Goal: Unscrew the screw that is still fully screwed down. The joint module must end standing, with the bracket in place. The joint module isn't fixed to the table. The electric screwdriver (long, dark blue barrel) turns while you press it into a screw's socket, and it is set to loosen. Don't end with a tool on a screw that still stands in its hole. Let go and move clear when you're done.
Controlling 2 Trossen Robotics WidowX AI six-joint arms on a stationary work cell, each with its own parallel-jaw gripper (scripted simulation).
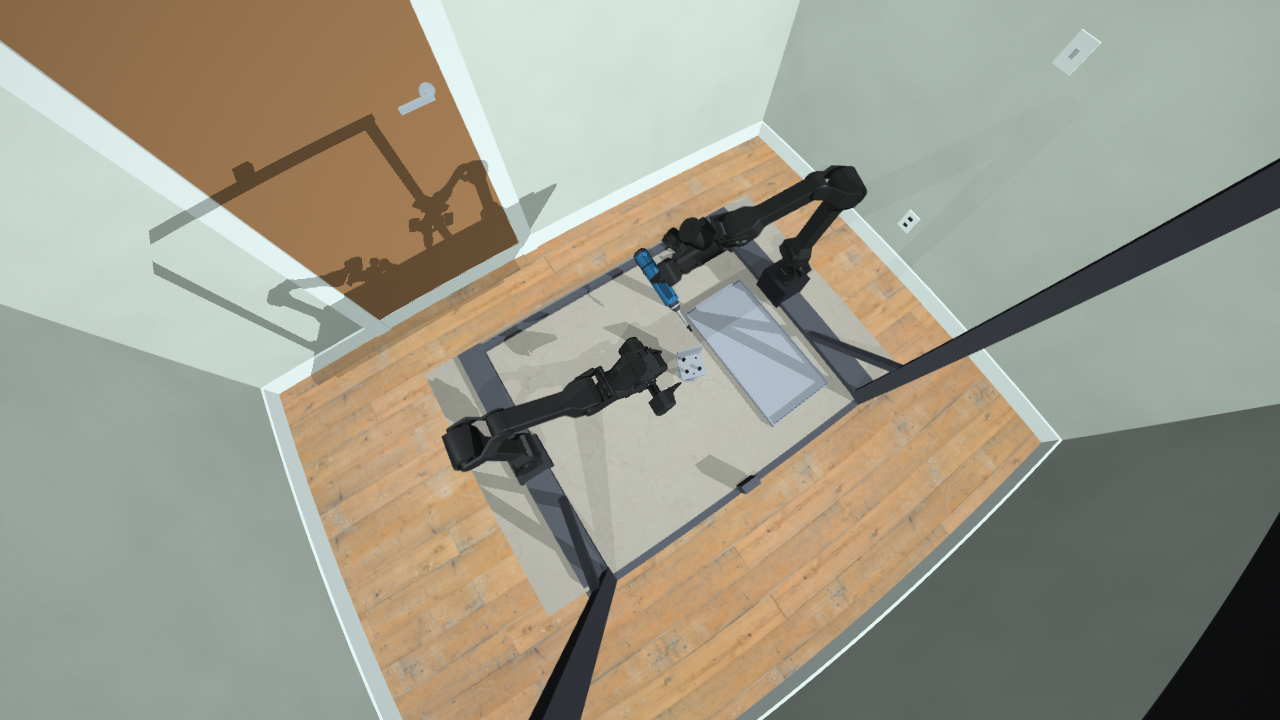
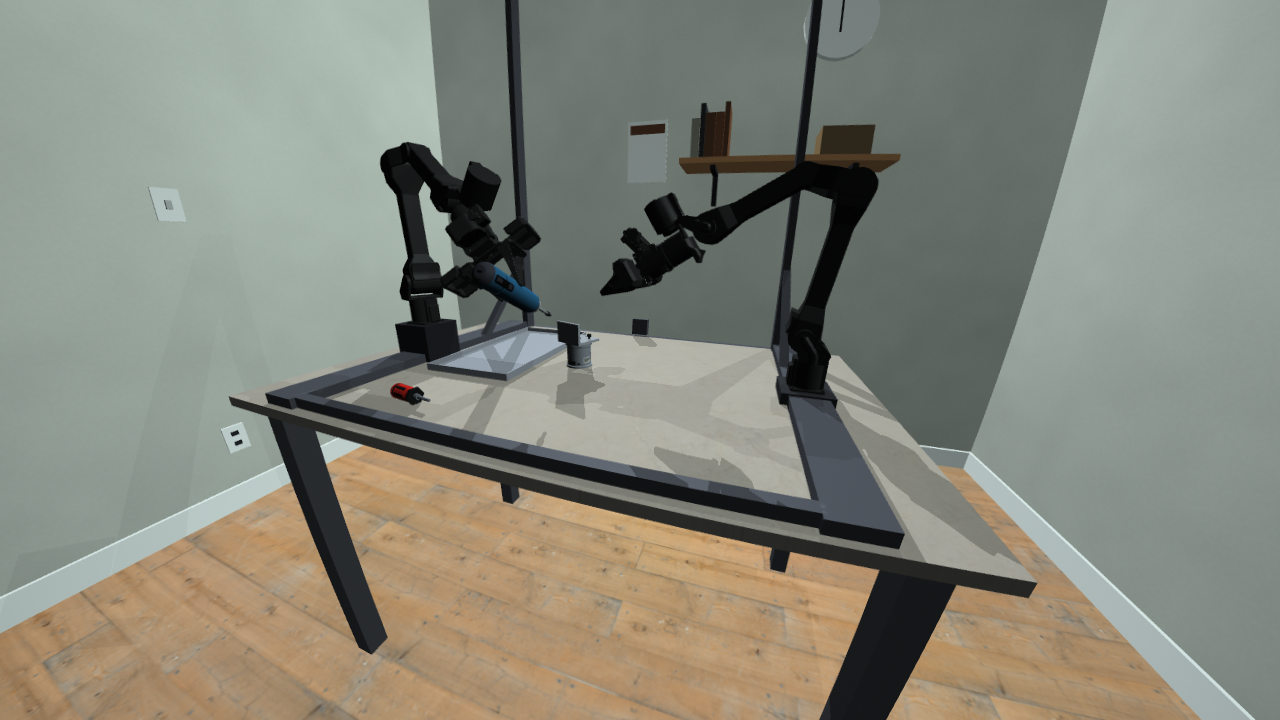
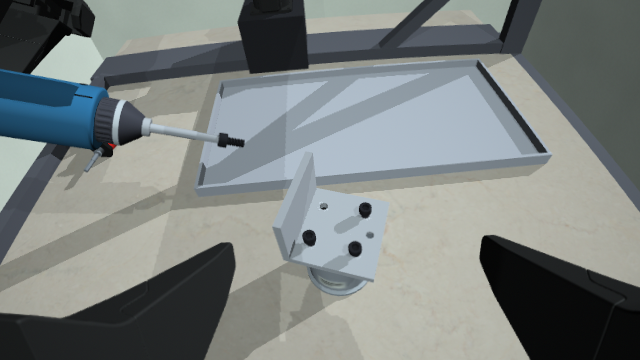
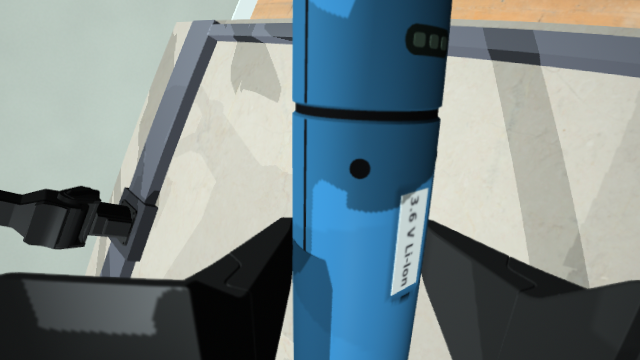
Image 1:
my left gripper: 670,367
my right gripper: 654,279
shallow grey tray: 771,368
blue electric screwdriver: 667,294
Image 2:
my left gripper: 609,291
my right gripper: 511,293
shallow grey tray: 518,351
blue electric screwdriver: 485,275
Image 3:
my left gripper: 356,251
shallow grey tray: 355,119
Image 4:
my right gripper: 355,231
blue electric screwdriver: 367,89
